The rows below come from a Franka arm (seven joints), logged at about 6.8 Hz.
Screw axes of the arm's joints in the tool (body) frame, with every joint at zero. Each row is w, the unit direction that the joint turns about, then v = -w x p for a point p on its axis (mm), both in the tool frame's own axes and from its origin. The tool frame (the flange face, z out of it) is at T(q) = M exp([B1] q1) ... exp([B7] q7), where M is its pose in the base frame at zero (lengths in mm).
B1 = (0, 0, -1, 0, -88, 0)
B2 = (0, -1, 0, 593, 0, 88)
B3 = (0, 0, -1, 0, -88, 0)
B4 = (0, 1, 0, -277, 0, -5.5)
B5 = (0, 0, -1, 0, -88, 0)
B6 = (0, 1, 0, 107, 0, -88)
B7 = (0, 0, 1, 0, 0, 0)
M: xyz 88 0 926 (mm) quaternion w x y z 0 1 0 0
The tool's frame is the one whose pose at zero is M.
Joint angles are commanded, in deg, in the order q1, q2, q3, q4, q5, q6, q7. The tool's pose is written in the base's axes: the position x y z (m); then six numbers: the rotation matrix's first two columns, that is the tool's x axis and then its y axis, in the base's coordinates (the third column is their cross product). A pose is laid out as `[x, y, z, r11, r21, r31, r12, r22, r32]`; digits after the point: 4 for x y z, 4 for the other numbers.
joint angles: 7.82 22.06 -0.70 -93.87 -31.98 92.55 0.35
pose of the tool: [0.6236, 0.0237, 0.3823, 0.9071, 0.1308, -0.4000, 0.3298, -0.8113, 0.4827]
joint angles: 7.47 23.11 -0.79 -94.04 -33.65 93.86 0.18
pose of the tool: [0.6277, 0.0182, 0.3717, 0.9040, 0.1396, -0.4040, 0.3457, -0.7948, 0.4988]
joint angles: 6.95 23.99 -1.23 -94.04 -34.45 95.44 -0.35
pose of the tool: [0.6322, 0.0089, 0.3637, 0.9035, 0.1476, -0.4023, 0.3532, -0.7881, 0.5041]
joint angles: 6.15 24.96 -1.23 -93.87 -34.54 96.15 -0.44
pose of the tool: [0.6349, 0.0009, 0.3546, 0.9024, 0.1431, -0.4064, 0.3511, -0.7910, 0.5011]
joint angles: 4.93 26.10 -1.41 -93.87 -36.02 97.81 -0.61
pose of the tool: [0.6393, -0.0144, 0.3441, 0.9028, 0.1421, -0.4059, 0.3541, -0.7814, 0.5139]
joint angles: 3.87 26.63 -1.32 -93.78 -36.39 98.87 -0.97
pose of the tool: [0.6418, -0.0245, 0.3396, 0.9040, 0.1435, -0.4027, 0.3528, -0.7824, 0.5132]
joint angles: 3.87 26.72 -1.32 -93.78 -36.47 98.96 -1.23
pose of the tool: [0.6421, -0.0245, 0.3387, 0.9021, 0.1481, -0.4054, 0.3582, -0.7808, 0.5119]
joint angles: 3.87 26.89 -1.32 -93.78 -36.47 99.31 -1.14
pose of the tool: [0.6428, -0.0241, 0.3369, 0.9029, 0.1505, -0.4026, 0.3584, -0.7808, 0.5117]
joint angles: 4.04 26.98 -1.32 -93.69 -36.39 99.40 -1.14
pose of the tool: [0.6434, -0.0220, 0.3366, 0.9029, 0.1540, -0.4013, 0.3602, -0.7806, 0.5108]
